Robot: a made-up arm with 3 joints.
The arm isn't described. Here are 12 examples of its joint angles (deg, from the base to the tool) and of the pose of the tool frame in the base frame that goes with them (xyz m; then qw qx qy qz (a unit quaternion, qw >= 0)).
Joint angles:
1: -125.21 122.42 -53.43
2: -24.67 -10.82 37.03
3: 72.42 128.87 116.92
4: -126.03 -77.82 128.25
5: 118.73 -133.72 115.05
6: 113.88 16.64 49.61
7: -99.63 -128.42 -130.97
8: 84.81 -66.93 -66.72
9: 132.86 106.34 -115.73
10: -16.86 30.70 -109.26
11: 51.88 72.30 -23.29
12: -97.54 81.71 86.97
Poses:
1: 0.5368 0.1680 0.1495 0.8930 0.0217 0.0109 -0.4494
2: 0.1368 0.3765 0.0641 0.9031 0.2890 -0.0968 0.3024
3: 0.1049 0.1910 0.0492 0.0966 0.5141 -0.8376 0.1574
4: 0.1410 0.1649 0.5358 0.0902 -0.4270 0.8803 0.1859
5: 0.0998 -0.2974 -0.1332 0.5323 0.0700 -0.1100 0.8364
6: 0.0982 -0.3302 0.0709 0.3799 -0.8244 0.3810 0.1756
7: 0.5722 0.0910 0.5259 0.1689 -0.3790 -0.8310 -0.3704
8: 0.5769 -0.0341 -0.1839 0.8251 -0.1298 -0.0855 -0.5432
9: 0.6043 0.0376 0.0733 0.2627 0.4625 0.7363 -0.4183
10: 0.6122 0.0216 -0.0494 0.5746 -0.0697 -0.0982 -0.8095
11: 0.4105 -0.2533 -0.1333 0.4584 -0.8655 -0.1784 -0.0945
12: 0.0553 0.0584 0.1085 0.7186 0.0999 -0.0948 0.6816
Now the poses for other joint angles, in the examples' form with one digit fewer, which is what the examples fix.
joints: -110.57 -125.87 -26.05
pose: 0.423 -0.207 0.186 0.461 -0.858 -0.199 -0.107
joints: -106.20 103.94 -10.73
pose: 0.350 0.303 0.141 0.995 0.020 0.002 -0.093
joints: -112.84 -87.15 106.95
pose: 0.080 0.138 0.490 0.103 -0.586 0.791 0.139
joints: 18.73 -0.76 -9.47
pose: 0.343 0.272 -0.222 0.984 -0.156 -0.013 -0.082
